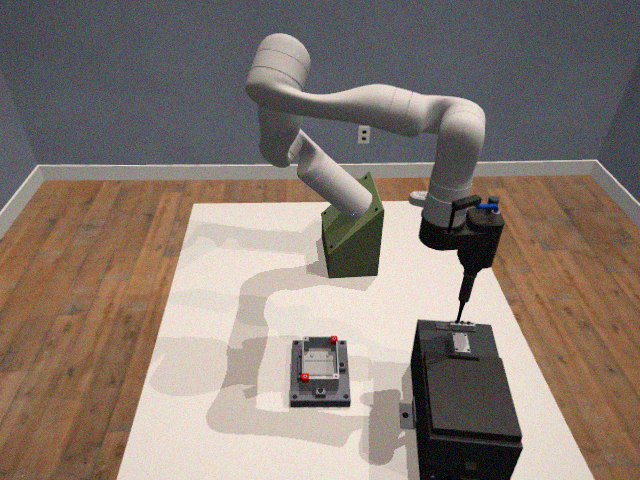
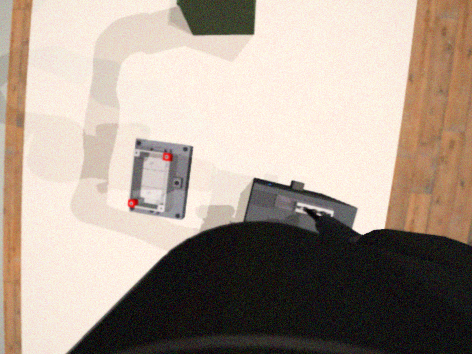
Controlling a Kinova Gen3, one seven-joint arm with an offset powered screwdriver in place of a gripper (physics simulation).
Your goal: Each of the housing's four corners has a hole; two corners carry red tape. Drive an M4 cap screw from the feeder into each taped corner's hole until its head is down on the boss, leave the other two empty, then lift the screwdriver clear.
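Frame: origin at the arm's base, x ahead, y right, z down, level; millimetres.
Where they show: hand, its tool point: (image 1: 457, 321) (image 2: 307, 210); arm's base, origin of its link: (image 1: 359, 205).
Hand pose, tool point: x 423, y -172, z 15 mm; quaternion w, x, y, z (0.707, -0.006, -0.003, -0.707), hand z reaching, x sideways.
Observation:
Things, the pixels of their top centre, and the offset from my tool point. "spot": a spot on its surface instead. Level surfaces: height alone.
- pale housing, centre of its top: (image 2: 148, 180) (image 1: 320, 356) dz +103, dx +4, dy +290 mm
- dark grey fixture, centre of its top: (image 1: 320, 364) (image 2: 155, 179) dz +130, dx +4, dy +290 mm
- red-taped corner, a spot on its surface: (image 2: 167, 157) (image 1: 334, 338) spot: dz +103, dx -47, dy +255 mm
- taped corner, a spot on its surface: (image 1: 305, 377) (image 2: 131, 204) spot: dz +103, dx +60, dy +324 mm
- black feeder, centre of its top: (image 2: 284, 295) (image 1: 465, 366) dz -5, dx +123, dy +16 mm
- white table, height of its surface: dz +167 mm
- small grey bracket, a spot on its surface: (image 1: 406, 422) spot: dz +164, dx +129, dy +112 mm
The pale housing (image 1: 318, 368) (image 2: 152, 181) sits in a dark grey fixture (image 1: 306, 398) (image 2: 185, 201). One red-taped corner (image 1: 333, 339) (image 2: 167, 157) is at the back right, the other taped corner (image 1: 305, 377) (image 2: 132, 203) at the front left. The holes are too small to judge. The black feeder (image 1: 473, 392) (image 2: 265, 200) stands to the right, with small dark screws on its light rail (image 1: 469, 327) (image 2: 328, 213). My screwdriver (image 1: 458, 322) (image 2: 307, 209) points down, its tip at the rail's left part. Whether the bit touches or holds a screw cannot be told.
A green wedge-shaped base (image 1: 356, 253) (image 2: 222, 17) carries the arm at the back of the white table (image 1: 217, 320) (image 2: 320, 110). A small grey bracket (image 1: 406, 422) sticks out from the feeder's left side. The arm's shadow falls around the fixture.

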